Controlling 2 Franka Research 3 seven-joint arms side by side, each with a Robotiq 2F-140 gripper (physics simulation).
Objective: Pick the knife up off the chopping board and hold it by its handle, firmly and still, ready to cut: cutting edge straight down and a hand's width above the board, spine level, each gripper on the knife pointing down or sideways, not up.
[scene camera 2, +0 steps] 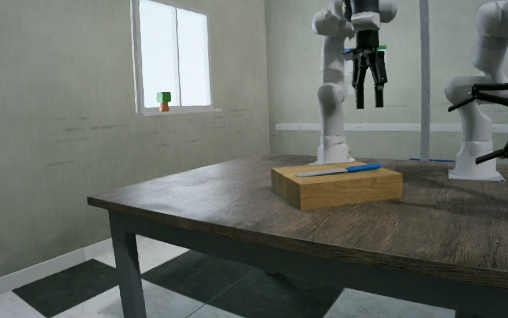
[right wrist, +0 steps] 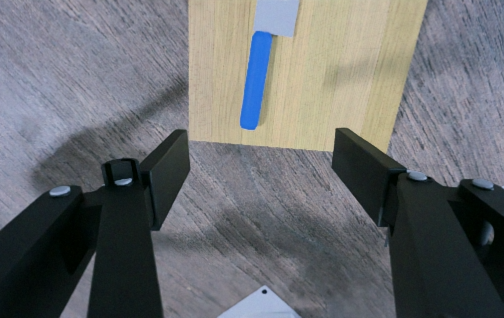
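Observation:
The knife, with a blue handle and a grey blade, lies flat on the light wooden chopping board. In the right wrist view the blade runs out of the top of the picture. My right gripper is open and empty, pointing down high above the board. In the right wrist view its fingertips are on either side, just below the handle's end. My left gripper is open and empty at the right edge of scene camera 2, pointing sideways, well away from the knife.
The board stands on a dark wooden table. The white arm bases stand behind it; a pale base corner shows at the bottom of the right wrist view. A window is in the left wall.

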